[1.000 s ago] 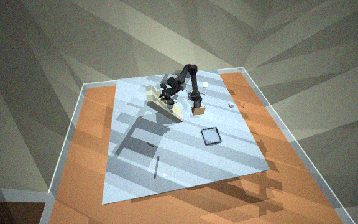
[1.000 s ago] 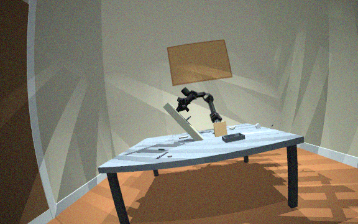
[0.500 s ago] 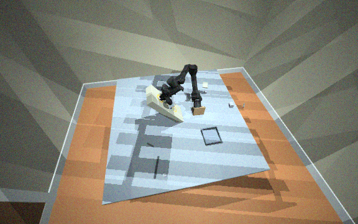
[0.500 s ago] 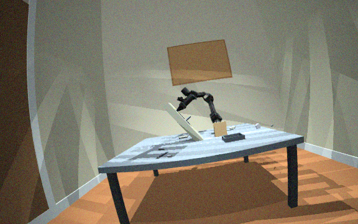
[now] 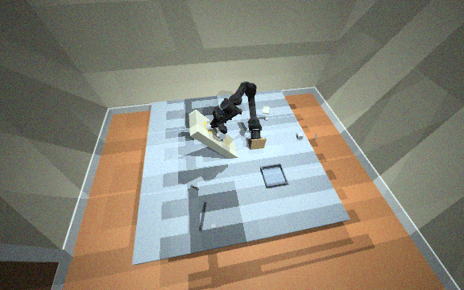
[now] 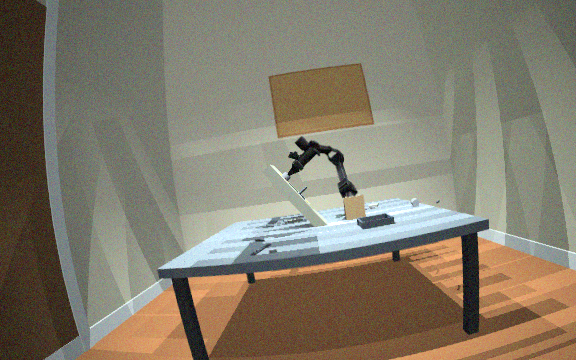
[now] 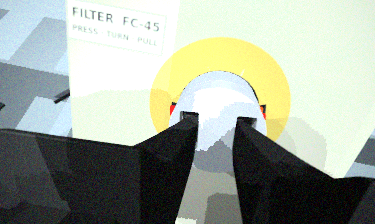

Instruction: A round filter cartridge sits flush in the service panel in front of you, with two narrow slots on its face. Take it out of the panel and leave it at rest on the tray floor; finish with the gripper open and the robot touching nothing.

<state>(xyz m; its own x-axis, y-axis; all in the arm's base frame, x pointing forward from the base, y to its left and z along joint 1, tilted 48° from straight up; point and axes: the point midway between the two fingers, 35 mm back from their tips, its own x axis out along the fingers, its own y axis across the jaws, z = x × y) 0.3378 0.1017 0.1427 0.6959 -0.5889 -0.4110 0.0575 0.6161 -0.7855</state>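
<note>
Right now my gripper tip is 36 cm past the tray, 33 cm to the right of it and 28 cm above it. Also, from my gripper tip: round filter cartridge (1 cm below, 1 cm ahead).
</note>
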